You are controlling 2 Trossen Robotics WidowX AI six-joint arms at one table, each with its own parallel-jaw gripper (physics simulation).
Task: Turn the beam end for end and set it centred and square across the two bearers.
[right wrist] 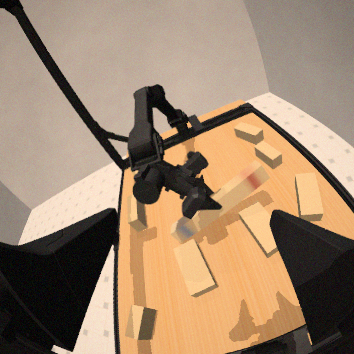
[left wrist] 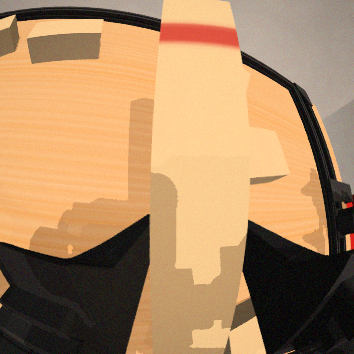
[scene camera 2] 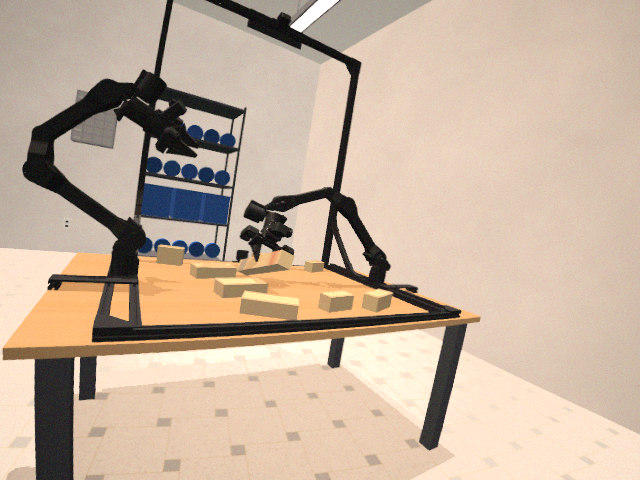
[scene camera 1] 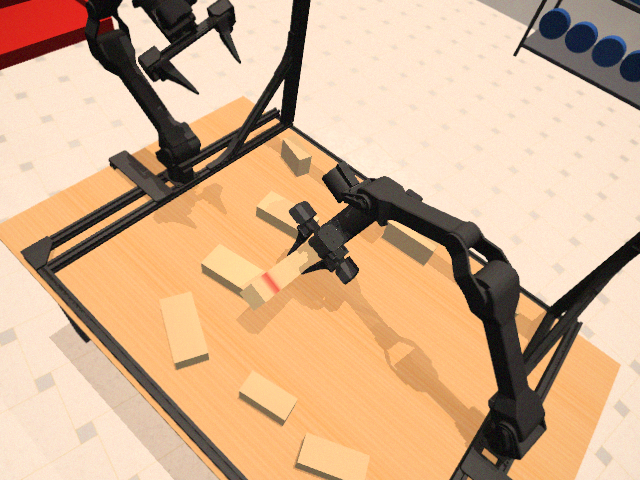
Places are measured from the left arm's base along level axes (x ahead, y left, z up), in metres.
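Where they show: left gripper, fingertip midpoint: [right wrist: 219, 202] [left wrist: 194, 222] [scene camera 1: 294, 264]; right gripper, fingertip midpoint: [right wrist: 196, 217] [scene camera 2: 197, 151] [scene camera 1: 219, 78]; left arm's base at its link origin: [right wrist: 184, 133] [scene camera 2: 376, 282] [scene camera 1: 499, 440]; right arm's base at its link origin: [left wrist: 339, 222] [scene camera 2: 122, 274] [scene camera 1: 180, 175].
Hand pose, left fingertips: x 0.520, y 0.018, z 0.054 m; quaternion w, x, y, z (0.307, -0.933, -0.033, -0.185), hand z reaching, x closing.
Things, the pixels of their top centre, and the offset from my left fingertips.
- nearer block at its top centre: [left wrist: 248, 149] [scene camera 1: 236, 269] [right wrist: 262, 224] [scene camera 2: 242, 280] 0.035 m down, 0.091 m ahead, 0.080 m left
- farther block at its top centre: [left wrist: 279, 322] [scene camera 1: 288, 211] [right wrist: 191, 265] [scene camera 2: 214, 265] 0.035 m down, 0.124 m ahead, 0.118 m right
The long beam [scene camera 1: 287, 268] [scene camera 2: 264, 262] [left wrist: 200, 110] [right wrist: 231, 196] is pale wood, with a red band near one end and a blue band near the other in the right wrist view. My left gripper [scene camera 1: 297, 262] [scene camera 2: 272, 254] [left wrist: 194, 222] is shut on its middle and holds it above the table, tilted in scene camera 2 with the red end higher. The two bearers, a nearer block [scene camera 1: 227, 266] [scene camera 2: 240, 286] [right wrist: 257, 225] and a farther block [scene camera 1: 276, 209] [scene camera 2: 212, 269] [right wrist: 192, 265], lie roughly parallel. My right gripper [scene camera 1: 219, 77] [scene camera 2: 194, 150] is open, high and away from the beam.
Loose blocks lie around: one [scene camera 1: 184, 328] [scene camera 2: 269, 304] near the front rail, two [scene camera 1: 267, 395] [scene camera 1: 333, 457] towards the bottom of scene camera 1, one [scene camera 1: 410, 242] under the left arm, and one [scene camera 1: 296, 155] [scene camera 2: 170, 254] at the back. A black frame [scene camera 1: 155, 384] edges the table.
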